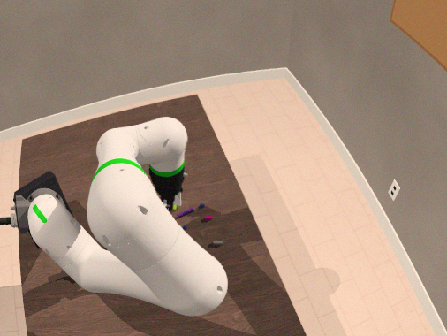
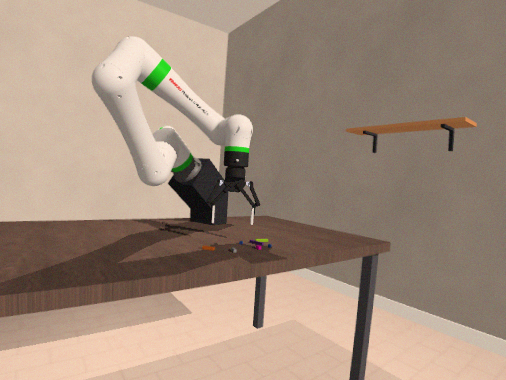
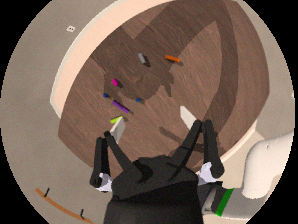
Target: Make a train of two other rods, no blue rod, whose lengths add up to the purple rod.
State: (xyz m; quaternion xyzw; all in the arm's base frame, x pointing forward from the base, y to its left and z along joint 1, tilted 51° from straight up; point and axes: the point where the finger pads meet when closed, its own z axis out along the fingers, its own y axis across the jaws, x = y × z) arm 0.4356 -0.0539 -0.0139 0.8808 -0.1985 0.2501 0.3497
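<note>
Right now my hand is 13 cm short of the magenta rod, 2 cm to the right of it and 8 cm above it. Round my hand: lime rod (5 cm ahead, 11 cm to the left, 8 cm below); purple rod (7 cm ahead, 7 cm to the left, 8 cm below); grey rod (12 cm ahead, 8 cm to the right, 8 cm below).
</note>
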